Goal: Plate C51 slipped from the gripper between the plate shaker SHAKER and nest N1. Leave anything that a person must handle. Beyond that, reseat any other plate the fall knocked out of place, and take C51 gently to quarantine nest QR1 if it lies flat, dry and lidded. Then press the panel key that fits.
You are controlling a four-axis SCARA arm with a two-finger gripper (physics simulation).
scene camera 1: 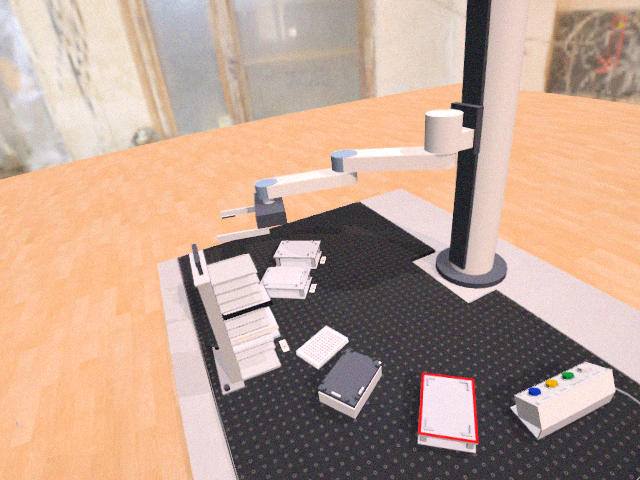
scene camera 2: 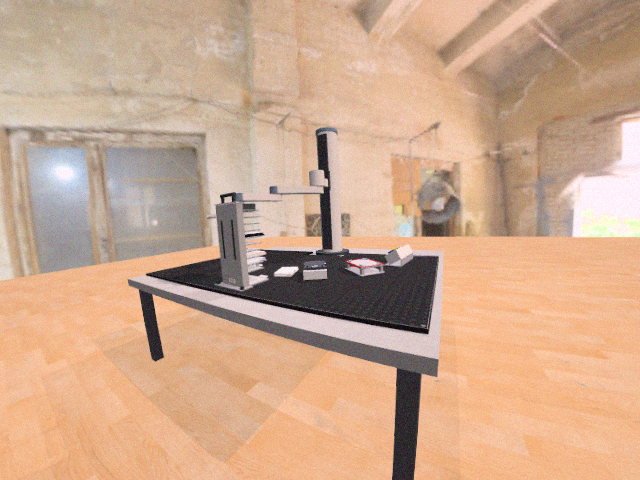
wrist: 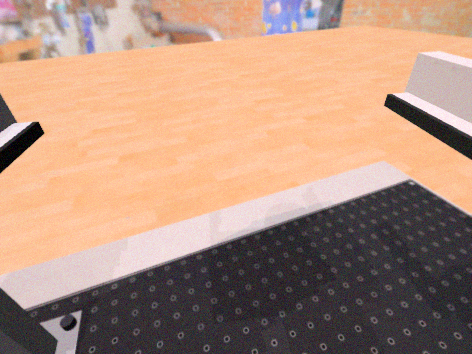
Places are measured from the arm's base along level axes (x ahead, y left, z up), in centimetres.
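Where they show: gripper, fingertip midpoint: point(scene camera 1: 219, 226) point(scene camera 2: 211, 215) point(wrist: 219, 92); arm's base at its link origin: point(scene camera 1: 470, 267) point(scene camera 2: 332, 253).
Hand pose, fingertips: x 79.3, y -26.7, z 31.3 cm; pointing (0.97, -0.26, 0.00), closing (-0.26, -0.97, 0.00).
Each offset is from my fingertips to the top centre of the thing. "spot": to the spot under its first point.
My gripper point(scene camera 1: 219, 226) point(wrist: 219, 92) is open and empty, high beyond the far end of the rack. A white plate {dy +33.9, dx -15.4, dz -28.4 cm} point(scene camera 1: 322, 346) point(scene camera 2: 286, 271) with rows of reddish wells, likely C51, lies flat on the mat beside a grey-topped box {spot: dy +50.5, dx -15.6, dz -24.6 cm} point(scene camera 1: 351, 376) point(scene camera 2: 314, 274), apparently the SHAKER. Whether the plate is lidded or dry cannot be told. The red-edged nest {dy +67.7, dx -30.6, dz -25.4 cm} point(scene camera 1: 448, 438) point(scene camera 2: 364, 263), apparently QR1, shows a bare top. Two white nests {spot: dy -11.2, dx -27.6, dz -24.7 cm} point(scene camera 1: 298, 250) {dy +1.2, dx -17.0, dz -24.2 cm} point(scene camera 1: 285, 279) stand at the back; their labels are unreadable. The key panel {dy +79.9, dx -54.5, dz -21.7 cm} point(scene camera 1: 566, 400) point(scene camera 2: 399, 255) has blue, yellow, green and pale keys.
A tall rack point(scene camera 1: 219, 325) point(scene camera 2: 232, 242) with several shelves stands along the table's left side; one shelf edge is black. Small pale tags {dy +27.1, dx -6.1, dz -29.8 cm} point(scene camera 1: 283, 345) lie near the rack and nests. The arm column point(scene camera 1: 483, 206) point(scene camera 2: 330, 206) stands at the back right. The rack's foot {spot: dy +17.3, dx +10.6, dz -29.6 cm} point(wrist: 75, 332) shows in the wrist view.
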